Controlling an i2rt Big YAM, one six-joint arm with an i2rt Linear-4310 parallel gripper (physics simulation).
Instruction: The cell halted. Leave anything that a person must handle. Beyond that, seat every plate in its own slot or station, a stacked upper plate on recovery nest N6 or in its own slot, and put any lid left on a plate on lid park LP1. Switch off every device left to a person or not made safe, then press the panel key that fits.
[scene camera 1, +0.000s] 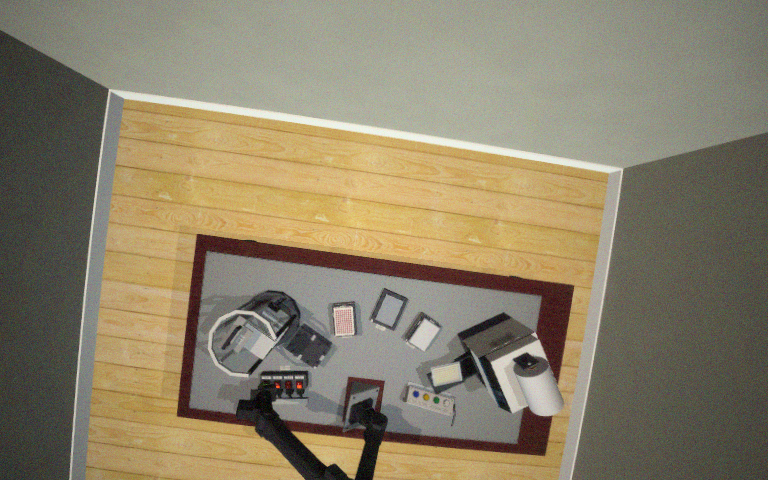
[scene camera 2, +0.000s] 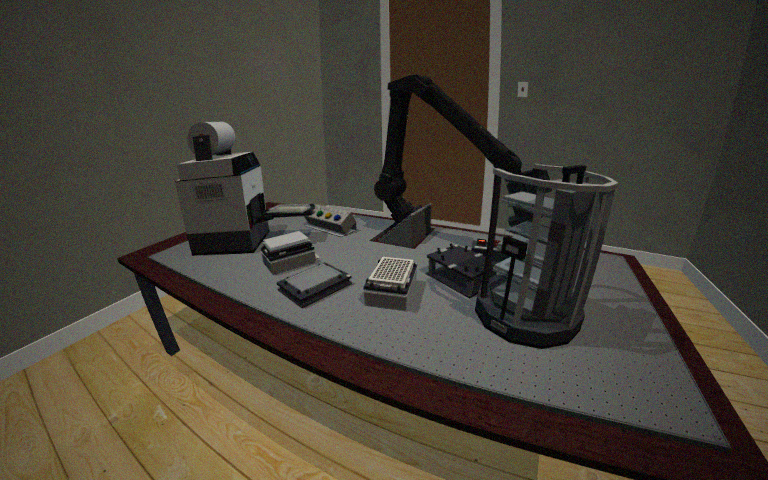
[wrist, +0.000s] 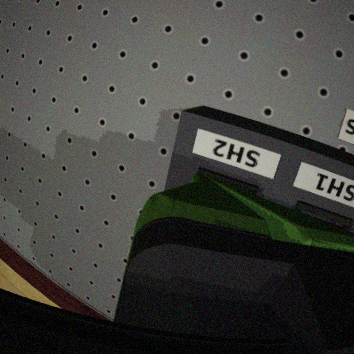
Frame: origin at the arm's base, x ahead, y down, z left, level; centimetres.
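Seen in the pictures: gripper, fingertip midpoint: (scene camera 1: 262, 382) (wrist: 196, 187); arm's base, origin of the base link: (scene camera 1: 360, 409) (scene camera 2: 407, 218).
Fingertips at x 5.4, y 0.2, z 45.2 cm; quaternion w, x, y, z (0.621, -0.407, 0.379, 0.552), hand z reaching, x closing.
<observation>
Pixels of each thing's middle, then the offset from my fingertips to it. "pt": a spot on its surface instead.
- SH2 label, surface spot: (wrist: 236, 153) pt dy +1.9, dx +1.6, dz -0.8 cm
- dark switch box, body centre: (wrist: 322, 287) (scene camera 2: 503, 246) (scene camera 1: 284, 389) dy +3.3, dx -3.4, dz -9.2 cm
- SH1 label, surface spot: (wrist: 326, 182) pt dy +1.9, dx +2.4, dz -5.1 cm
- plate with red wells, body centre: (scene camera 2: 392, 271) (scene camera 1: 344, 321) dy -0.3, dx +34.0, dz -31.2 cm
- white plate, body centre: (scene camera 2: 286, 241) (scene camera 1: 424, 334) dy -1.6, dx +34.1, dz -67.6 cm
- pale plate, body centre: (scene camera 2: 289, 208) (scene camera 1: 446, 374) dy -6.9, dx +20.3, dz -79.2 cm
- round plate hotel, body centre: (scene camera 2: 541, 245) (scene camera 1: 259, 328) dy -11.3, dx +28.7, dz +1.6 cm
- dark pinned nest, body centre: (scene camera 2: 462, 266) (scene camera 1: 309, 346) dy +2.1, dx +19.0, dz -17.5 cm
- flat framed nest, surface spot: (scene camera 2: 314, 281) (scene camera 1: 385, 305) pt dy +2.6, dx +43.2, dz -48.6 cm
- sealer with a roll, body centre: (scene camera 2: 222, 184) (scene camera 1: 511, 364) dy -16.8, dx +32.4, dz -101.4 cm
- coloured key panel, body centre: (scene camera 2: 328, 218) (scene camera 1: 428, 400) dy +1.8, dx +2.6, dz -76.2 cm
My gripper (scene camera 1: 262, 391) (wrist: 196, 187) is shut with nothing in it. Its green fingertips rest on the switch under the SH2 label (wrist: 236, 153), at the left end of the dark switch box (scene camera 1: 286, 377) (wrist: 182, 147), and they hide that switch. The SH1 label (wrist: 326, 182) is to the right of it. In scene camera 1 three other switches on the box glow red. A plate with red wells (scene camera 1: 343, 319) (scene camera 2: 391, 272) sits on a block. A white plate (scene camera 1: 423, 331) (scene camera 2: 287, 242) sits on another station. A pale plate (scene camera 1: 446, 373) lies on the sealer's tray.
A round plate hotel (scene camera 1: 218, 356) (scene camera 2: 544, 252) stands close to the switch box. There are also a dark pinned nest (scene camera 1: 310, 345) (scene camera 2: 456, 260), a flat framed nest (scene camera 1: 388, 308) (scene camera 2: 314, 281), the sealer with a roll (scene camera 1: 503, 356) (scene camera 2: 218, 207), a coloured key panel (scene camera 1: 429, 398) (scene camera 2: 331, 217) and the arm base (scene camera 1: 363, 400).
</observation>
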